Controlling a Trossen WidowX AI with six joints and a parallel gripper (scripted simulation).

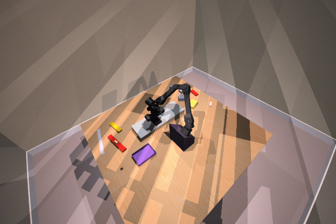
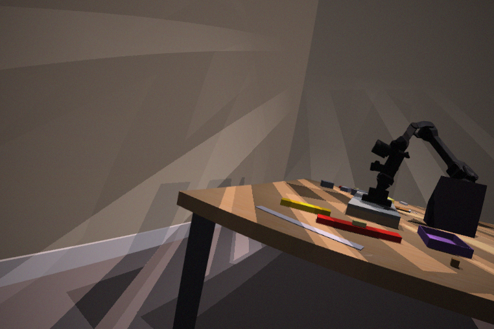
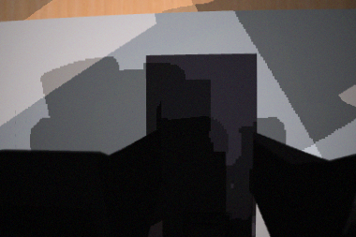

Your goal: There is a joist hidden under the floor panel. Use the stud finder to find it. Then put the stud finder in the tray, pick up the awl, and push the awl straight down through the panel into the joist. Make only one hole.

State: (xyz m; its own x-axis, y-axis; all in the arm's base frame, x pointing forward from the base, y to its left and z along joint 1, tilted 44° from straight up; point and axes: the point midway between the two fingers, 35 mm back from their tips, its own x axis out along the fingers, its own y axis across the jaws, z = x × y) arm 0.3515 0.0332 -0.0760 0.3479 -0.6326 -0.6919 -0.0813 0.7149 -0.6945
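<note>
Now: the purple tray 24 cm behind my gripper tip, 25 cm to the left of it and 5 cm below it. From my gripper tip the other things lie so: yellow bar 18 cm ahead, 34 cm to the left, 6 cm below; black stud finder 3 cm behind, 2 cm above; awl 16 cm behind, 29 cm to the right, 6 cm below.
</note>
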